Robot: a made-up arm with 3 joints. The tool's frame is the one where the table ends. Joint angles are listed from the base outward.
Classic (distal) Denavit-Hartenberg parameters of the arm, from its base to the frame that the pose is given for. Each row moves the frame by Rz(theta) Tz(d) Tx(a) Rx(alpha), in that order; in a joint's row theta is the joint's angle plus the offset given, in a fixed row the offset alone. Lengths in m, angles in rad.
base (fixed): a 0  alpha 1.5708  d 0.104  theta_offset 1.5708
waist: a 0.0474  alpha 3.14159  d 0  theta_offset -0.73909
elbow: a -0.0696  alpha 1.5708  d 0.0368  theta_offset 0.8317
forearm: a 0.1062  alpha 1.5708  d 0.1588  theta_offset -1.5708
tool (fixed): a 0  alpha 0  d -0.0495  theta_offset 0
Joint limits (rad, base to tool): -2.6..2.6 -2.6..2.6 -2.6..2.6
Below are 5 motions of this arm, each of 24 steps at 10 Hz.
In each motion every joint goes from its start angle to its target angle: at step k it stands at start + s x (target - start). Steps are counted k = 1, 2, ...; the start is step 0. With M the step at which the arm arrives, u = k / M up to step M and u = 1 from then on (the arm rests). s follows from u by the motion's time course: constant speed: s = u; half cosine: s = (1 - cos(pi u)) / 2; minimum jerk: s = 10 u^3 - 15 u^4 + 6 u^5.
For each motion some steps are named. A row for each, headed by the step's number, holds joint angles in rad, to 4 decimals.
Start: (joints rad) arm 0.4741 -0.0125 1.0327
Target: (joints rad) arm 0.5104 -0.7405 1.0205
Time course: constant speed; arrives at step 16
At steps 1, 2, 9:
1: 0.4764 -0.0580 1.0319
2: 0.4786 -0.1035 1.0312
9: 0.4945 -0.4220 1.0258

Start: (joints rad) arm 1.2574 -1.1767 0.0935
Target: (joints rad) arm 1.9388 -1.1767 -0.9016
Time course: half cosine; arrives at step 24
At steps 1, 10, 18, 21, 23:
1: 1.2603 -1.1767 0.0892
10: 1.5099 -1.1767 -0.2753
18: 1.8390 -1.1767 -0.7559
21: 1.9129 -1.1767 -0.8637
23: 1.9359 -1.1767 -0.8973

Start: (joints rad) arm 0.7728 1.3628 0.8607
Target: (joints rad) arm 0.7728 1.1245 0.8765
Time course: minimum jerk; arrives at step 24
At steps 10, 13, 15, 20, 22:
10: 0.7728 1.2802 0.8662
13: 0.7728 1.2251 0.8698
15: 0.7728 1.1901 0.8722
20: 0.7728 1.1330 0.8759
22: 0.7728 1.1257 0.8764

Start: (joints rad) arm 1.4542 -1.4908 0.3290
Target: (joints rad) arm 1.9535 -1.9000 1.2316
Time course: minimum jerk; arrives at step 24
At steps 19, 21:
19: 1.9213 -1.8736 1.1734
21: 1.9455 -1.8934 1.2171

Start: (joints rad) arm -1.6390 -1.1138 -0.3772
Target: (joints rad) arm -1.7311 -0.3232 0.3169
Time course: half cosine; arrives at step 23
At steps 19, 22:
19: -1.7244 -0.3807 0.2664
22: -1.7307 -0.3269 0.3137

